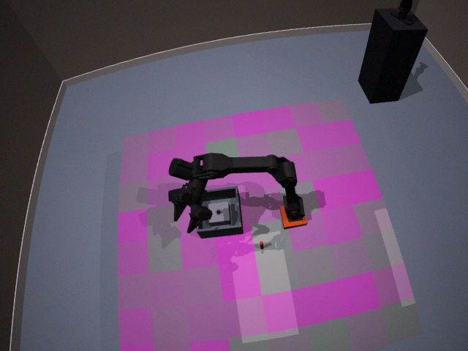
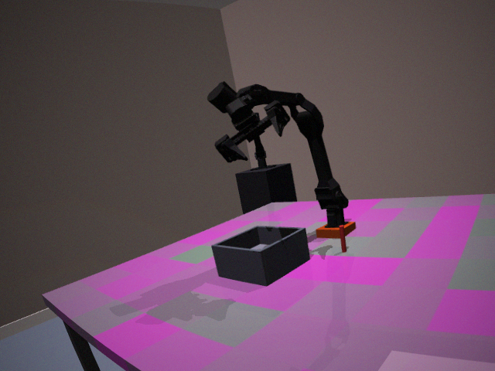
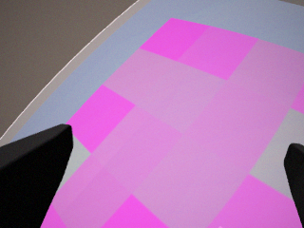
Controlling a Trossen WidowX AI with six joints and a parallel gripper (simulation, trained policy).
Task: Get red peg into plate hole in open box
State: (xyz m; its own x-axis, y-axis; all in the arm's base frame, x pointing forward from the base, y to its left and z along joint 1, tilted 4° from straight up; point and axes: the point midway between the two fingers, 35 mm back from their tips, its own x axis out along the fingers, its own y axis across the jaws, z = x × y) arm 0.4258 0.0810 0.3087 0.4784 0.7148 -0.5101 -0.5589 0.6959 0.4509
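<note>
Right now my gripper tip is 26 cm past the red peg, 2 cm to the right of it and 31 cm above it. Also, from my gripper tip: dark grey box 10 cm behind, 16 cm to the right, 32 cm below; then pale plate 10 cm behind, 16 cm to the right, 30 cm below.
</note>
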